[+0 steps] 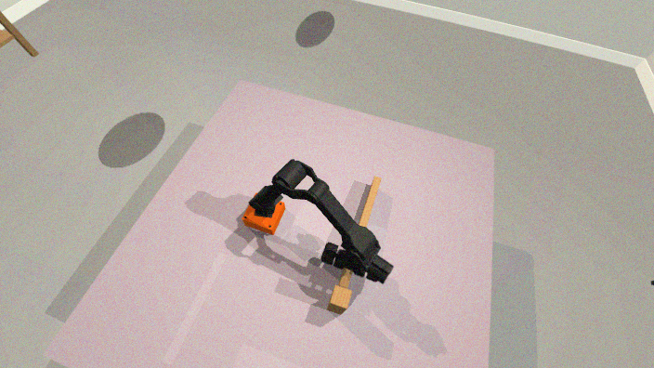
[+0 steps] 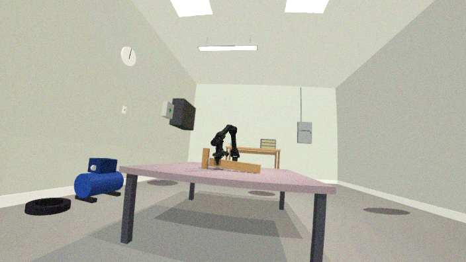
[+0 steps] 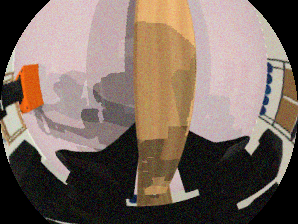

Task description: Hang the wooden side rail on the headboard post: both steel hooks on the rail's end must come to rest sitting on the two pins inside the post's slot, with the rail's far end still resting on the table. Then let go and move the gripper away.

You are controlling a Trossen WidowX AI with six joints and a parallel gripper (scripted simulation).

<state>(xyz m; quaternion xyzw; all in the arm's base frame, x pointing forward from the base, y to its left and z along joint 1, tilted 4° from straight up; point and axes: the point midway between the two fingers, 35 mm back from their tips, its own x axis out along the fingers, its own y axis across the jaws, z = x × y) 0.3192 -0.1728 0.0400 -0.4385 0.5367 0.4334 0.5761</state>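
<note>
My gripper tip is now 110 mm to the left of the headboard post, 40 mm below it and 30 mm past it.
</note>
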